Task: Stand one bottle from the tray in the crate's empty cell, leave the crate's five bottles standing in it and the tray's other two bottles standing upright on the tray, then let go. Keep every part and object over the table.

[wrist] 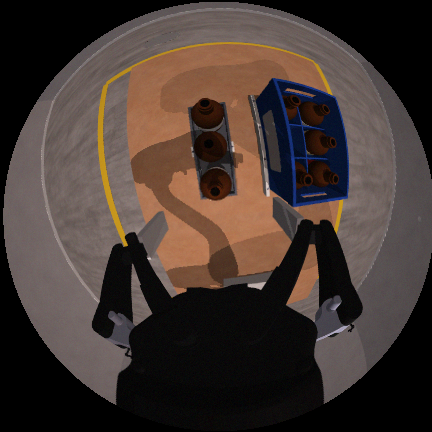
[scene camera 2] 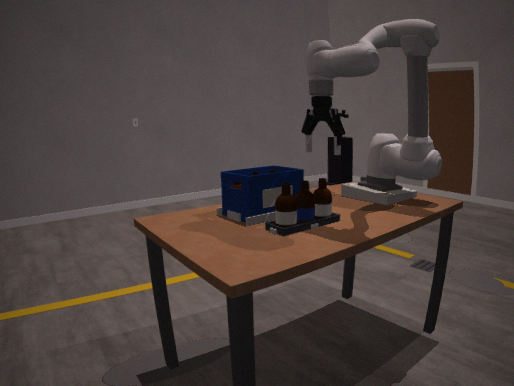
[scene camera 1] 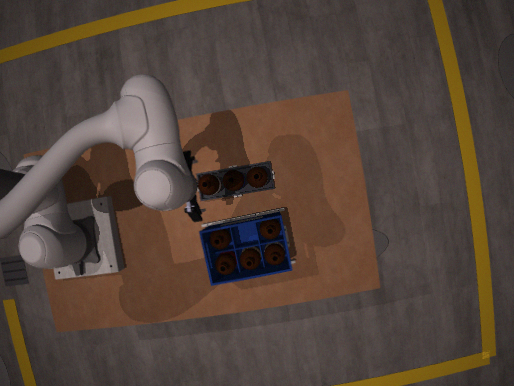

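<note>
My gripper (scene camera 1: 191, 186) (scene camera 2: 323, 145) (wrist: 218, 213) is open and empty, pointing down high above the table, on the robot-base side of the tray. The grey tray (scene camera 1: 270, 185) (scene camera 2: 300, 227) holds three upright brown bottles: the nearest to my gripper (scene camera 1: 209, 184) (scene camera 2: 322, 197) (wrist: 215, 184), the middle one (scene camera 1: 233, 180) (scene camera 2: 305, 202) (wrist: 210, 146) and the far one (scene camera 1: 258, 176) (scene camera 2: 286, 205) (wrist: 207, 114). The blue crate (scene camera 1: 250, 278) (scene camera 2: 240, 197) (wrist: 282, 180) has five standing bottles. Its empty cell (scene camera 1: 246, 232) is the middle one of the row facing the tray. The crate's walls hide most of its bottles in scene camera 2.
A pale rail (scene camera 1: 245, 217) (wrist: 260, 145) runs along the crate's tray-facing side. The robot base (scene camera 1: 112, 240) (scene camera 2: 380, 194) stands at the other end of the table (scene camera 1: 325, 125) (scene camera 2: 210, 250). A dark box (scene camera 2: 340, 167) stands behind the table.
</note>
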